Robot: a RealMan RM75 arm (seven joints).
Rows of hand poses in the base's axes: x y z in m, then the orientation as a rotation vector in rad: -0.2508 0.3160 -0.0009 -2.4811 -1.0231 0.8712; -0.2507 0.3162 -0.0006 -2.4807 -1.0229 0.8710; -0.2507 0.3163 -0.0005 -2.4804 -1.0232 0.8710; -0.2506 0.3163 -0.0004 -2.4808 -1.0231 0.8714; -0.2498 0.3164 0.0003 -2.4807 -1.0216 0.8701; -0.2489 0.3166 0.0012 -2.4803 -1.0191 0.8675; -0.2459 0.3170 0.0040 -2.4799 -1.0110 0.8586; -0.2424 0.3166 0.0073 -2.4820 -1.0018 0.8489; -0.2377 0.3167 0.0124 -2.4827 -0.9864 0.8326; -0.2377 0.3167 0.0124 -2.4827 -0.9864 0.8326; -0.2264 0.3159 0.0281 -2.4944 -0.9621 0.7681; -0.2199 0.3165 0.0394 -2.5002 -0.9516 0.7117
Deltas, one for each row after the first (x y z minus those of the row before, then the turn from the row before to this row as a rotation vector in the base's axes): 0.0001 0.0002 0.0003 0.0004 0.0001 -0.0002; 0.0000 0.0001 0.0001 0.0002 0.0001 0.0002; 0.0001 0.0000 0.0001 -0.0005 0.0000 0.0000; 0.0008 0.0001 0.0007 0.0008 -0.0003 -0.0013; 0.0009 0.0002 0.0009 0.0018 -0.0006 -0.0023; 0.0030 0.0004 0.0028 0.0052 -0.0025 -0.0075; 0.0035 -0.0004 0.0033 0.0037 -0.0039 -0.0084; 0.0047 0.0001 0.0051 0.0083 -0.0053 -0.0141; 0.0000 0.0000 0.0000 0.0000 0.0000 0.0000; 0.0113 -0.0008 0.0157 0.0223 -0.0342 -0.0300; 0.0065 0.0006 0.0113 0.0214 -0.0311 -0.0184
